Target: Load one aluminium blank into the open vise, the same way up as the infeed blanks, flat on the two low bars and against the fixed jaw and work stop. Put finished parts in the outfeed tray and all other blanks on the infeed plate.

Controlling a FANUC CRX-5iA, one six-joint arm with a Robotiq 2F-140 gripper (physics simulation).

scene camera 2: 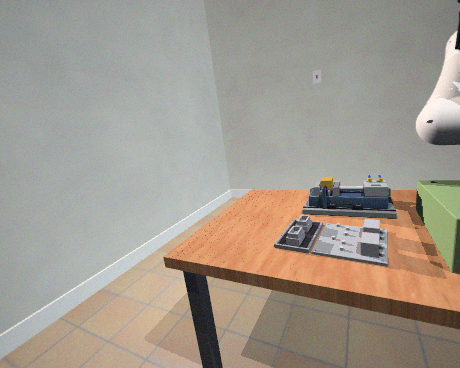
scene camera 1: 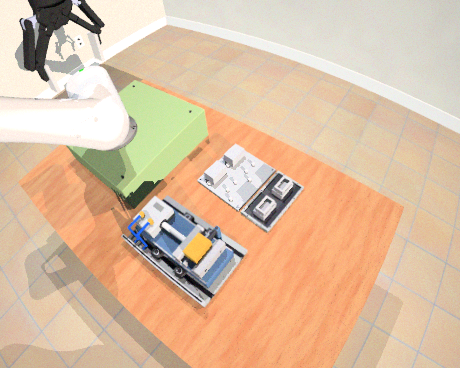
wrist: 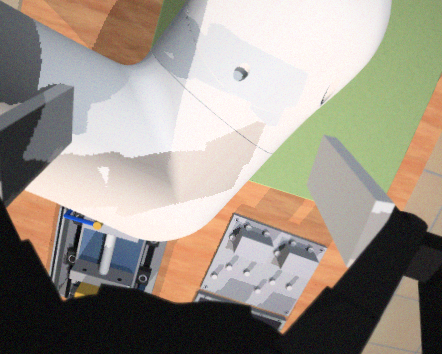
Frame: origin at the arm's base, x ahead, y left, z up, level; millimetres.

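Seen in the pictures: gripper, fingertip midpoint: (scene camera 1: 78,73) (wrist: 196,137).
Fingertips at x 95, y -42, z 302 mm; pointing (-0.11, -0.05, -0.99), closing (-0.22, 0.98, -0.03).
Offsets run from my fingertips to a thing's top centre. "pt": to the spot under its first point. Level surfaces: height alone.
My gripper (scene camera 1: 73,63) (wrist: 196,137) is open and empty, high above the green plinth's far side; its fingers do not show in scene camera 2. Two grey aluminium blanks {dx +225, dy +273, dz -368 mm} (scene camera 1: 235,156) {dx +228, dy +182, dz -368 mm} (scene camera 1: 216,173) (scene camera 2: 371,226) (scene camera 2: 370,244) stand on the infeed plate {dx +275, dy +229, dz -403 mm} (scene camera 1: 240,197) (scene camera 2: 327,237) (wrist: 237,290). Two hollow-topped parts {pt dx +420, dy +279, dz -385 mm} (scene camera 1: 283,186) {pt dx +421, dy +186, dz -384 mm} (scene camera 1: 264,207) (scene camera 2: 304,221) (scene camera 2: 295,235) lie in the dark outfeed tray {pt dx +470, dy +145, dz -400 mm} (scene camera 1: 268,229). The blue vise {dx +328, dy -51, dz -312 mm} (scene camera 1: 220,268) (scene camera 2: 350,201) (wrist: 127,252) carries an orange-yellow block {dx +395, dy -40, dz -296 mm} (scene camera 1: 198,247) (scene camera 2: 326,182) at its jaws. I cannot make out the low bars.
The white arm (scene camera 1: 60,120) (scene camera 2: 440,122) (wrist: 225,100) bends over the green plinth (scene camera 1: 165,120) (scene camera 2: 442,210) (wrist: 282,172) and fills much of the wrist view. Blue hoses (scene camera 1: 135,232) rise at the vise's plinth-side end. The outfeed tray adjoins the infeed plate on the wooden table {dz -412 mm} (scene camera 1: 310,260) (scene camera 2: 225,240).
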